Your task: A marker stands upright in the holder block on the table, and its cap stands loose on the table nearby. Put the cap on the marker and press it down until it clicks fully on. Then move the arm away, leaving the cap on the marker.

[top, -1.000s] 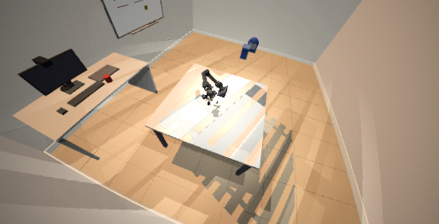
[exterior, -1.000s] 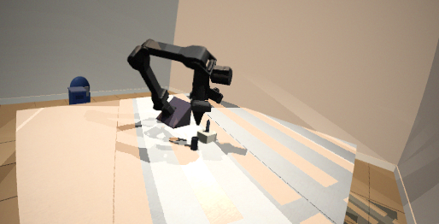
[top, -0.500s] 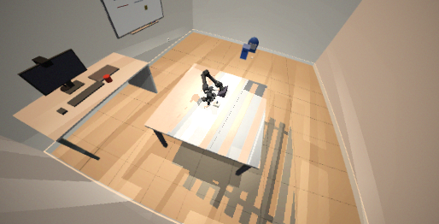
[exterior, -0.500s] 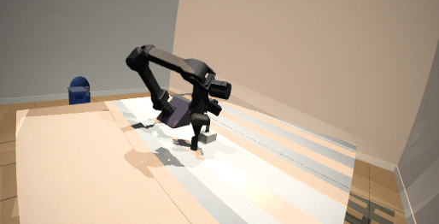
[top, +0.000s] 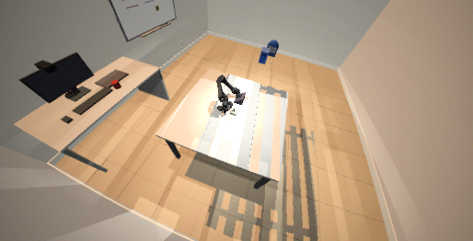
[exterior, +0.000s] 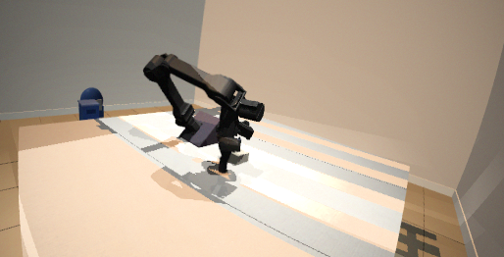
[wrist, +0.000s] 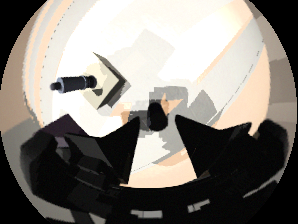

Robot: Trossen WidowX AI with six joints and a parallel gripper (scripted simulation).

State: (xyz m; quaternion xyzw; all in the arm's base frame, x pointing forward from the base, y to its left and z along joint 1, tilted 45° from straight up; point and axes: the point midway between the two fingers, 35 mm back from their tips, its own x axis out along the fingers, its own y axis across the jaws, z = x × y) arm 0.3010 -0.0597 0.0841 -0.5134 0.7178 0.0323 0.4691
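Now: the dark cap 20 mm below my gripper tip. Round my gripper tip: holder block: 30 mm behind, 100 mm to the left, 20 mm below.
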